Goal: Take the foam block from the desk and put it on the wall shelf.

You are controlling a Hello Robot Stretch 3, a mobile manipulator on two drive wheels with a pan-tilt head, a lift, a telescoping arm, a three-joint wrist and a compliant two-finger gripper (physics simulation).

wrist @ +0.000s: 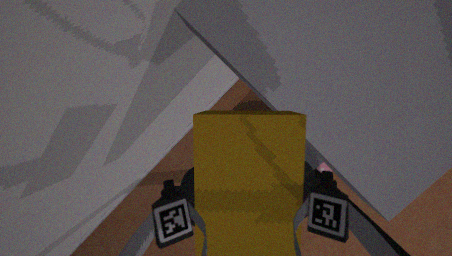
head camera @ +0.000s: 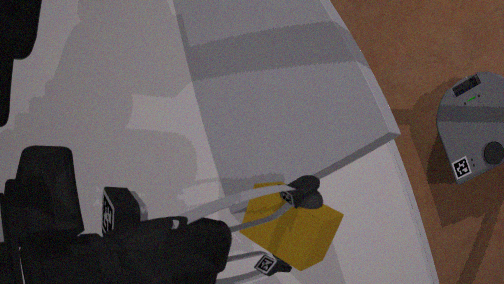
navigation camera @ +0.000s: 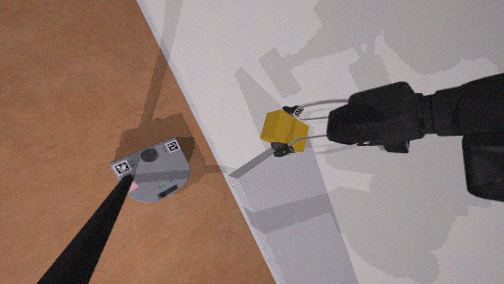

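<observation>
The yellow foam block [head camera: 310, 240] [navigation camera: 272, 127] [wrist: 250, 150] is between the two fingertips of my gripper [head camera: 290, 227] [navigation camera: 286, 130] [wrist: 246, 181], which is shut on it. The grey wall shelf [head camera: 280, 110] [navigation camera: 285, 205] [wrist: 345, 80] joins the pale wall. The block overlaps the shelf's near end corner in the head and navigation views. In the wrist view the block covers a little of the shelf's end edge, with floor and wall showing beyond its far end. Its height above the shelf and any contact are hard to tell. The desk does not show.
The pale wall [head camera: 380, 210] [navigation camera: 215, 85] [wrist: 50, 65] bears shadows of my arm. My grey base [head camera: 470, 120] [navigation camera: 165, 172] stands on the brown floor [head camera: 425, 30] [navigation camera: 60, 75] [wrist: 430, 215]. The black mast [navigation camera: 90, 240] rises from it. The shelf's outer corner juts over the floor in the wrist view.
</observation>
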